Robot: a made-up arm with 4 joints.
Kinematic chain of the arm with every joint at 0, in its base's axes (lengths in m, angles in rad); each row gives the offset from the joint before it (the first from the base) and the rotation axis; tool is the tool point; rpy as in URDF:
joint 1: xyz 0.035 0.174 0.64 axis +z
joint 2: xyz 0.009 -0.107 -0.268 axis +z
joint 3: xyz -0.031 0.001 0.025 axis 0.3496 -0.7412 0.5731
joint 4: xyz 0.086 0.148 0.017 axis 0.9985 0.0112 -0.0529
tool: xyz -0.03 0.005 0.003 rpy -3.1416 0 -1.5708
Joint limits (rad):
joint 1: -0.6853..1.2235
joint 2: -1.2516..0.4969
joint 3: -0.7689..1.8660
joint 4: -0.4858..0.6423
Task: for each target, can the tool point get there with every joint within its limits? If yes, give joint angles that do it. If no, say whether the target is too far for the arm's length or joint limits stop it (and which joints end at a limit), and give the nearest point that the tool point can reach.
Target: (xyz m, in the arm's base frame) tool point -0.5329 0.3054 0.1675
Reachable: no: too far | nearest point -0.1937 0.1784 0.4210 | short by 0.442 m
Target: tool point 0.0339 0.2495 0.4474
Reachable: yes | joints -0.0134 -0.9802 1.5235 -0.2037
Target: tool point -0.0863 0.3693 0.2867
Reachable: no: joint limits stop it (at a limit: joint 1, joint 3) | nearest point -0.0658 0.2730 0.4208 | short by 0.166 m
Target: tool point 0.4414 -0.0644 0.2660
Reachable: no: too far | nearest point 0.2048 0.0744 0.3331 | short by 0.282 m
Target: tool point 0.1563 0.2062 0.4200
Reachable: yes | joints 0.3018 -0.6922 0.0046 0.5507
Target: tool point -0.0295 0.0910 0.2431
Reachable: no: joint limits stop it (at a limit: joint 1, joint 2, joint 3, joint 4) | nearest point 0.0189 0.1996 0.3299 | short by 0.147 m
